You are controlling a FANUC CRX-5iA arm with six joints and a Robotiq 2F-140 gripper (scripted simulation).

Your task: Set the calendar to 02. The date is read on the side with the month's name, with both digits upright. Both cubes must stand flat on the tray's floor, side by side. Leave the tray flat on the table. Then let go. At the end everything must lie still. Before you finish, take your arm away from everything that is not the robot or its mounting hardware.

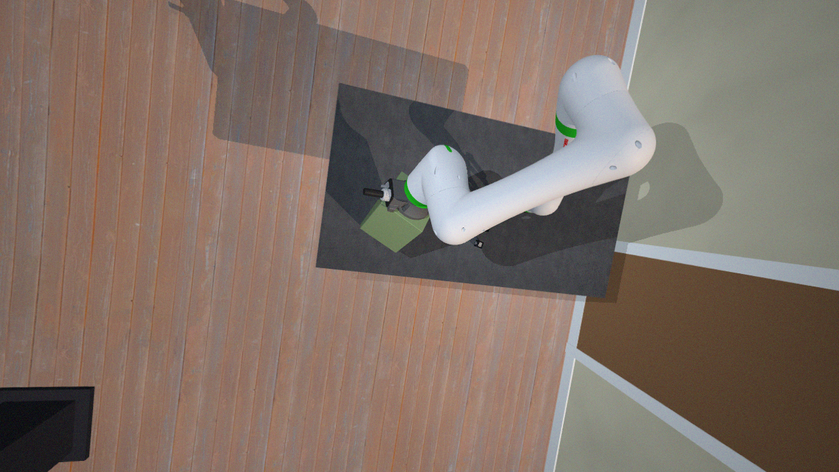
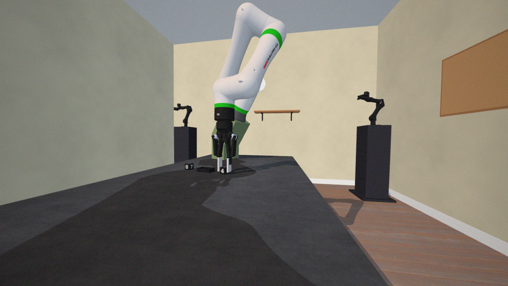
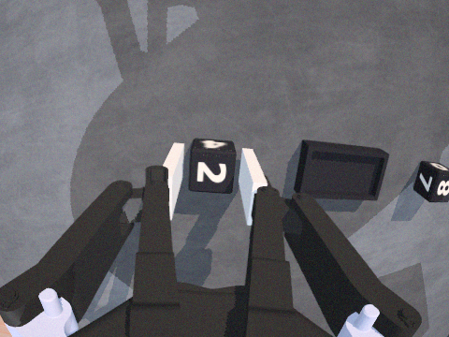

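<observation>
The black number cube is 3 cm below my hand. From my hand the other things lie so: black tray 3 cm behind, 11 cm to the right, 3 cm below.
</observation>
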